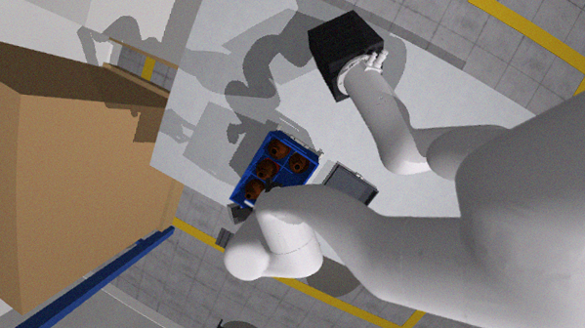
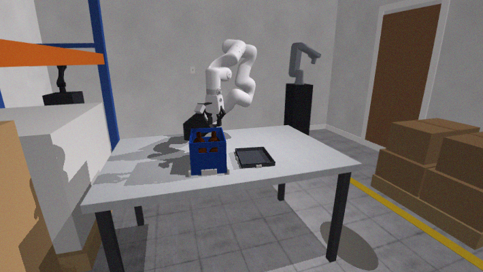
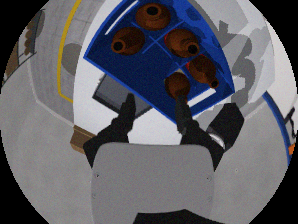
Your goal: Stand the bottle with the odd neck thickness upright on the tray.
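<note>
The blue crate lies 16 cm below my hand and 4 cm to the right of it. Also, from my hand: dark tray 23 cm to the left, 23 cm below, 1 cm behind; then glass bottle 16 cm below, 9 cm behind, 8 cm to the right.
</note>
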